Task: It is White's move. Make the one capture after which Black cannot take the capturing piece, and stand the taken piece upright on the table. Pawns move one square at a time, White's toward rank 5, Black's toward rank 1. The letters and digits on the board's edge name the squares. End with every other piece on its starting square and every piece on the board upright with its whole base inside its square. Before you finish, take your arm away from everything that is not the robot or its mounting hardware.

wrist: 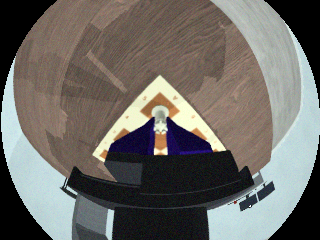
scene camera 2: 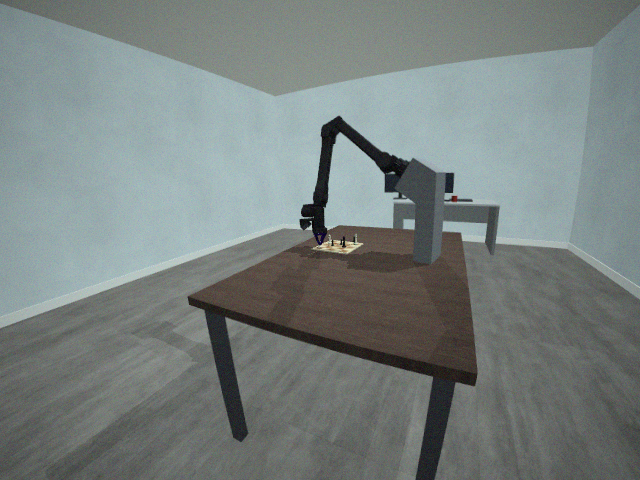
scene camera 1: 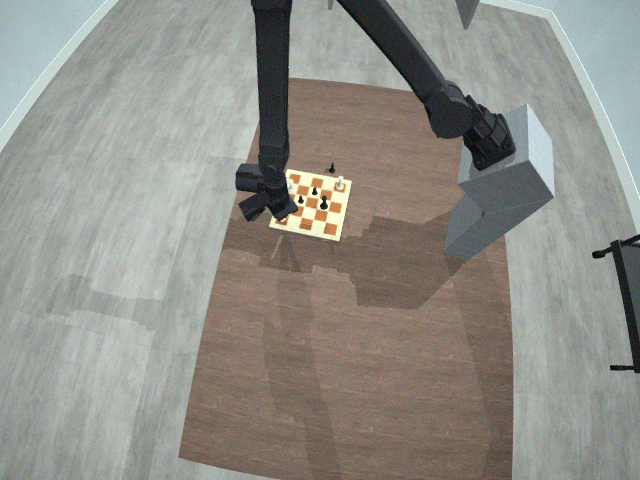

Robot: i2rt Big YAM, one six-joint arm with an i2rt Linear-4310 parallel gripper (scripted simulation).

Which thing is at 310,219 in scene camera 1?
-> A chessboard.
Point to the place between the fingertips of my gripper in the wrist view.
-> At 160,121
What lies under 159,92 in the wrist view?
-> A chessboard.
